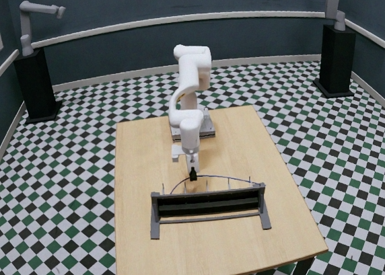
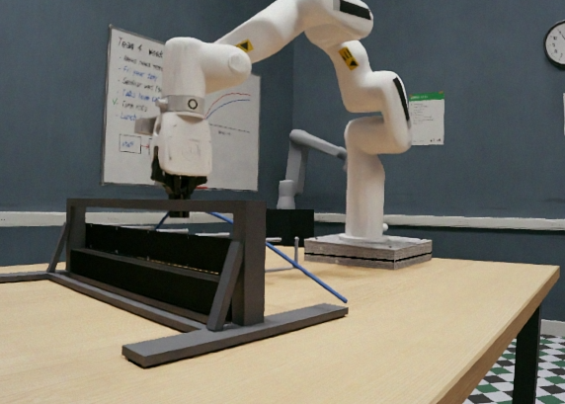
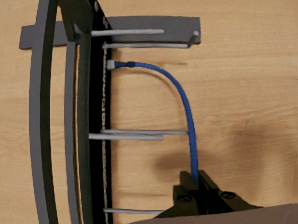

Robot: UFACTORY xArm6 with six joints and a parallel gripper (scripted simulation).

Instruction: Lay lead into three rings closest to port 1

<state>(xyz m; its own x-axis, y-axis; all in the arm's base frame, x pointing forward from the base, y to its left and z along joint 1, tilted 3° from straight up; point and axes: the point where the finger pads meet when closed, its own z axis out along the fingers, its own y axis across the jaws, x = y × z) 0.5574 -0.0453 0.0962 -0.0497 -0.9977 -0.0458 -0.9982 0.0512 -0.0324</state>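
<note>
Right now the grey rack is 110 mm ahead of my hand, 50 mm to the left of it and 70 mm below it.
</note>
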